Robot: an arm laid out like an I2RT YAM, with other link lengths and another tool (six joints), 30 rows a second.
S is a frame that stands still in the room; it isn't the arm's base.
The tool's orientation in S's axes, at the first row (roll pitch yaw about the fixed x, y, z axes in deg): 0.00 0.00 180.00
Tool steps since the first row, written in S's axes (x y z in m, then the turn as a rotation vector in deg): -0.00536 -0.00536 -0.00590 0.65 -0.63 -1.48; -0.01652 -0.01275 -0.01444 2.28 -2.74 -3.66; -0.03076 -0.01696 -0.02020 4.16 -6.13 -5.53; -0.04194 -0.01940 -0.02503 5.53 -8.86 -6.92; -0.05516 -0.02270 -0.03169 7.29 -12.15 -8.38
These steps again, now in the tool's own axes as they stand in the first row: 0.00536 0.00536 -0.00590 -0.65 0.63 -1.48; 0.01652 0.01275 -0.01444 -2.28 2.74 -3.66; 0.03076 0.01696 -0.02020 -4.16 6.13 -5.53; 0.04194 0.01940 -0.02503 -5.53 8.86 -6.92; 0.05516 0.02270 -0.03169 -7.29 12.15 -8.38
